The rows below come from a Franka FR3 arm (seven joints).
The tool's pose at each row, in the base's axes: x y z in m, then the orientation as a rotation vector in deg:
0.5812, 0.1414, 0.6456, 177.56, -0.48, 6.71
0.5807, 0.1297, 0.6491, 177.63, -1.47, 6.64
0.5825, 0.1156, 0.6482, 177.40, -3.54, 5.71
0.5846, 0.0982, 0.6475, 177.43, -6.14, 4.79
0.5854, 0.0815, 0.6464, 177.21, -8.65, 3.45
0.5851, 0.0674, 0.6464, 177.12, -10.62, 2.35
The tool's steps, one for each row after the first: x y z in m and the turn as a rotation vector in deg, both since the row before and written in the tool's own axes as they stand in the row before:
-0.0002, 0.0118, -0.0031, 0.05, -0.06, 0.64
0.0019, 0.0140, 0.0016, -0.29, -0.62, 1.32
0.0027, 0.0173, 0.0016, 0.01, -0.63, 1.66
0.0019, 0.0165, 0.0019, -0.22, -0.89, 1.60
0.0011, 0.0140, 0.0006, -0.06, -0.74, 1.26

